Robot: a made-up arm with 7 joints.
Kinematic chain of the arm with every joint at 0, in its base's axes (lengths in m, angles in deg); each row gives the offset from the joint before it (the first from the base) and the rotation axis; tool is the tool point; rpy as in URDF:
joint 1: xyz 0 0 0.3 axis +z
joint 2: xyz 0 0 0 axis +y
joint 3: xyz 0 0 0.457 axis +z
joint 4: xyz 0.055 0 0 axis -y
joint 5: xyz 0.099 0 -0.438 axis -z
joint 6: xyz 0 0 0 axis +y
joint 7: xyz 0.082 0 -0.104 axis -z
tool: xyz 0 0 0 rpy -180 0 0
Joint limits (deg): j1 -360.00..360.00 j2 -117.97..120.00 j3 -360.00..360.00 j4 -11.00..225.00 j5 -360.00..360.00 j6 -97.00..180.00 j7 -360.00..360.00
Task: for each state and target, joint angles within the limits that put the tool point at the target. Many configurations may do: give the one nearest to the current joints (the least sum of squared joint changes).
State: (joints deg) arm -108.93 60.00 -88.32 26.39 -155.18 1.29 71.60
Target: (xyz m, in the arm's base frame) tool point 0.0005 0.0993 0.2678
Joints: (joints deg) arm -120.08 75.74 -95.76 -3.50 -168.40 4.30 71.60
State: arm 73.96 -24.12 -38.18 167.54 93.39 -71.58 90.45
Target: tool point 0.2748 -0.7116 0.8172
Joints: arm 99.71 -53.43 -41.89 164.28 89.59 -50.40 90.45
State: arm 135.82 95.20 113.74 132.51 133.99 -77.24 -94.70
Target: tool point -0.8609 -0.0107 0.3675
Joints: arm 158.20 88.29 115.37 140.46 129.67 -55.74 -94.70
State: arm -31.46 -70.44 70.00 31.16 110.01 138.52 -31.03
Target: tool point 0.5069 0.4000 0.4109
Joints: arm -84.61 -74.00 76.81 59.50 119.73 120.95 -31.03
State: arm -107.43 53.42 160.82 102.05 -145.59 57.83 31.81
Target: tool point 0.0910 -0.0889 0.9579
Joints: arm -111.10 69.15 170.25 60.53 -144.64 48.89 31.81
